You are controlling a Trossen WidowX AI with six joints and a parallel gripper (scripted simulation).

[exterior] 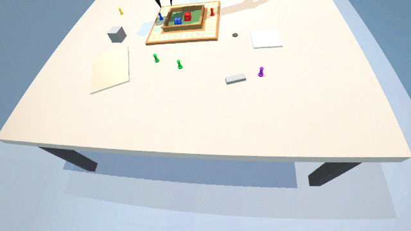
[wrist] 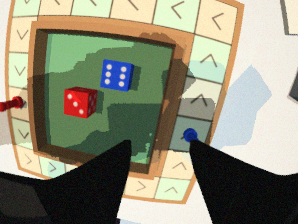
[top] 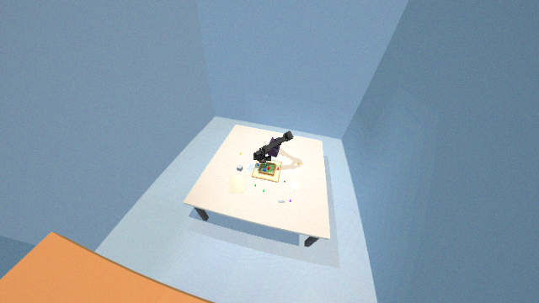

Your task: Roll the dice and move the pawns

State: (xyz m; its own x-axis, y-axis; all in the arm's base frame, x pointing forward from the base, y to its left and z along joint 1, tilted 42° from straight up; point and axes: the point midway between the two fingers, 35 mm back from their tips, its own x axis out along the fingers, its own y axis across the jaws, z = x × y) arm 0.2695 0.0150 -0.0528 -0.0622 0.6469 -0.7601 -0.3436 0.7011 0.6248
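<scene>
Now: the blue pawn 50 mm to the right of my gripper tip, 50 mm below it and 10 mm behind it. The rest, counted from my gripper tip: red pawn (180 mm to the left, 50 mm below, 40 mm behind); then green-floored tray (70 mm to the left, 70 mm below, 10 mm behind); then grey cube (200 mm to the right, 120 mm ahead, 50 mm below).
</scene>
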